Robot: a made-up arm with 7 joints.
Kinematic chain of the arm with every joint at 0, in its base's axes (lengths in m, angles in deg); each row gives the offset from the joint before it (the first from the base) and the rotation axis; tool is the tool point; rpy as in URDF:
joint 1: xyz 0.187 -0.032 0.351 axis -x
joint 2: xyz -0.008 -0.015 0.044 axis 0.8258 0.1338 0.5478
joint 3: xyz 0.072 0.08 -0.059 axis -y
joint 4: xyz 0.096 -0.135 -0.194 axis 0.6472 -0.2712 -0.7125
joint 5: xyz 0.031 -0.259 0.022 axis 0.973 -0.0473 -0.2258
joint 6: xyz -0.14 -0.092 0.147 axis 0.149 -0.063 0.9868
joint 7: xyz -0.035 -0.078 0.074 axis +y
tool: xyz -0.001 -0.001 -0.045 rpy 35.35 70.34 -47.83
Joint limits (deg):
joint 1: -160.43..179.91
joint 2: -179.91..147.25
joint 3: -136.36..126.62
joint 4: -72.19..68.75
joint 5: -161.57..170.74
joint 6: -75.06..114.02
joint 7: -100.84..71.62
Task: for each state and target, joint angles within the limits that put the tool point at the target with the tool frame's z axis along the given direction. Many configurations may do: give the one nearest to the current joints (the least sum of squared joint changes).
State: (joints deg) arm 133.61 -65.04 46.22 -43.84 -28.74 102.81 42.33
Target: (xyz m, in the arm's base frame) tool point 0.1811 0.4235 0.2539 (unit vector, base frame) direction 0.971 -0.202 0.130
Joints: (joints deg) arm 117.77 -70.20 25.43 -22.57 -13.73 108.10 50.30
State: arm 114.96 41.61 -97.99 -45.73 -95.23 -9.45 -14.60
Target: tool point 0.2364 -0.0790 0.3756 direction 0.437 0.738 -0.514
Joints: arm 105.38 45.59 -108.16 -60.91 -125.77 -27.25 -40.23
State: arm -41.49 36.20 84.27 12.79 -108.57 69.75 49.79
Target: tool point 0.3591 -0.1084 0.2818 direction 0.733 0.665 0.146
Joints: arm 4.28 5.68 52.22 -30.03 -142.21 53.56 27.66
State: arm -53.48 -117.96 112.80 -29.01 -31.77 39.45 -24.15
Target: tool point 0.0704 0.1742 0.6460 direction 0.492 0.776 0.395
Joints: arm -48.06 -119.38 103.21 -58.87 9.03 51.55 -1.24
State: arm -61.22 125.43 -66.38 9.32 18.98 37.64 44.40
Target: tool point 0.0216 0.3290 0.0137 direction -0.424 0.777 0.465
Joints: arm -42.30 141.11 -63.58 49.06 35.44 67.73 58.72
